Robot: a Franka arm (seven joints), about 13 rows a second.
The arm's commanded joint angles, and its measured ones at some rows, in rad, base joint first. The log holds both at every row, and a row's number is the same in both.
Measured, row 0:
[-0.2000, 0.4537, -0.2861, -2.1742, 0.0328, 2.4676, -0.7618]
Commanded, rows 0 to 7:
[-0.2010, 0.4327, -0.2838, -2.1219, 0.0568, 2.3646, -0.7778]
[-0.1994, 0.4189, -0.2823, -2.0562, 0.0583, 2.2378, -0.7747]
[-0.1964, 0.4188, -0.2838, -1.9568, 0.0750, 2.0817, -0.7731]
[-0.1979, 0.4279, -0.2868, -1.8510, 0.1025, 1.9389, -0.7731]
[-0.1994, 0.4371, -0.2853, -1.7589, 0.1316, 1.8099, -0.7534]
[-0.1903, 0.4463, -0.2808, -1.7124, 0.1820, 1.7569, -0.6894]
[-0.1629, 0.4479, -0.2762, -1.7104, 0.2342, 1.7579, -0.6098]
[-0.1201, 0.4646, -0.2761, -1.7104, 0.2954, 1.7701, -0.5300]
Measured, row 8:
[-0.1806, 0.4221, -0.2784, -1.7369, 0.2116, 1.7831, -0.6611]
